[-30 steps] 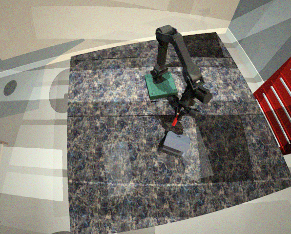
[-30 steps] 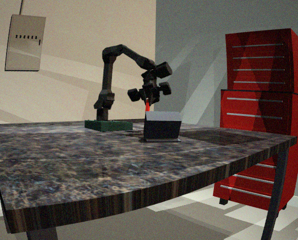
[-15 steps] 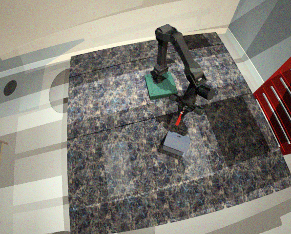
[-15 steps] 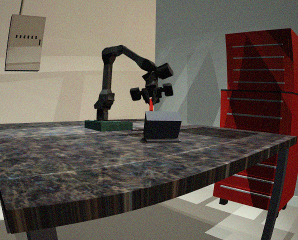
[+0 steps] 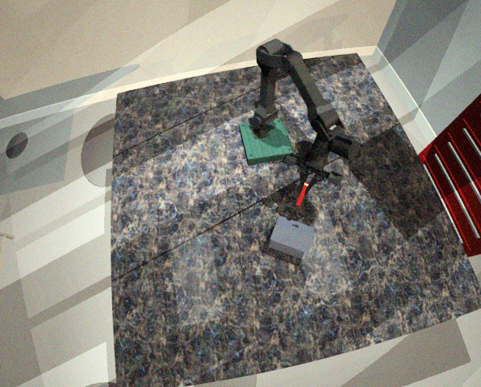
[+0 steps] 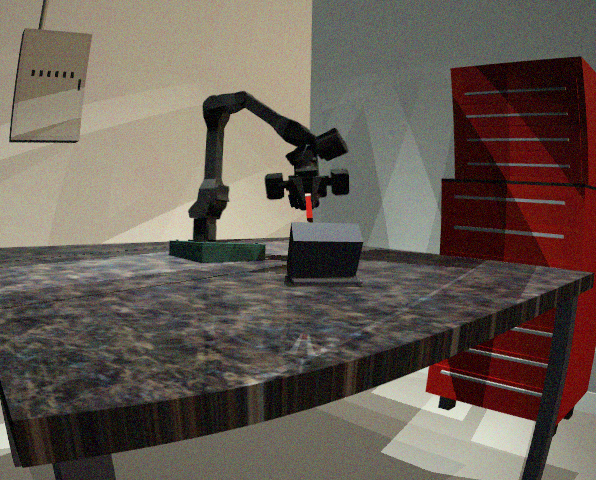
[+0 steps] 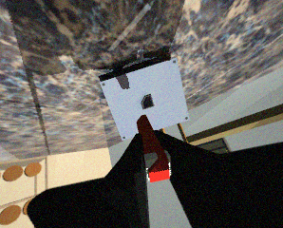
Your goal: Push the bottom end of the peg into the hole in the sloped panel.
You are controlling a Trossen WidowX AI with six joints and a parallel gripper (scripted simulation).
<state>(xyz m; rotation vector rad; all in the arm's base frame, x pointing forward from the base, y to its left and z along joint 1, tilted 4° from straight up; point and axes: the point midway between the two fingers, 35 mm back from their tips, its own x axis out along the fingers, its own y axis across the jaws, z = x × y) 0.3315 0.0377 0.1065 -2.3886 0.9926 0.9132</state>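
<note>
The sloped panel lies 90 mm below my gripper tip, 90 mm ahead of it and 60 mm to the right of it. From my gripper tip the other things lie so: red peg 10 mm to the left, 10 mm behind, 10 mm above.
</note>
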